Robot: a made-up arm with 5 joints.
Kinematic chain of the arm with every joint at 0, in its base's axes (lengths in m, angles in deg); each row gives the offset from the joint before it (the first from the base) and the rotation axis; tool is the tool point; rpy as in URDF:
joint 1: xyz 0.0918 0 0.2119 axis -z
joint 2: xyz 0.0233 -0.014 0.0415 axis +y
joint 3: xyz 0.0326 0 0.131 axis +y
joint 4: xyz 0.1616 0 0.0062 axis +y
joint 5: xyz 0.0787 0.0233 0 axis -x
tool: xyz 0 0 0 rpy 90 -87.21 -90
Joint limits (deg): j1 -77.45..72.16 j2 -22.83..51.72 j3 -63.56..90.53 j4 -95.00..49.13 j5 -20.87..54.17
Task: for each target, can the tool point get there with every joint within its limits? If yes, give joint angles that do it. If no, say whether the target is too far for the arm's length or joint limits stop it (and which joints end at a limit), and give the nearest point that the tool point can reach.
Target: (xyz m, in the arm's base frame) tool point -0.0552 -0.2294 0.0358
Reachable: no: joint limits stop it (at a limit: joint 1, joint 2) | nearest point 0.1527 -0.1590 0.0697 | short by 0.222 m
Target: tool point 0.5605 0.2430 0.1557
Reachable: no: too far | nearest point 0.4199 0.1701 0.2193 | short by 0.171 m
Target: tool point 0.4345 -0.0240 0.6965
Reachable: no: too far | nearest point 0.3338 -0.0169 0.5568 | short by 0.172 m
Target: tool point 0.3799 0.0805 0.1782
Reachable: yes | joints -13.82 44.09 17.31 -55.82 46.31
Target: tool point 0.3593 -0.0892 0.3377
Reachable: yes | joints 20.33 6.92 24.54 -59.73 36.95
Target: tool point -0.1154 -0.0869 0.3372
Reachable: no: joint limits stop it (at a limit: joint 2, joint 3, joint 4) | nearest point 0.0405 -0.0215 0.2207 | short by 0.205 m
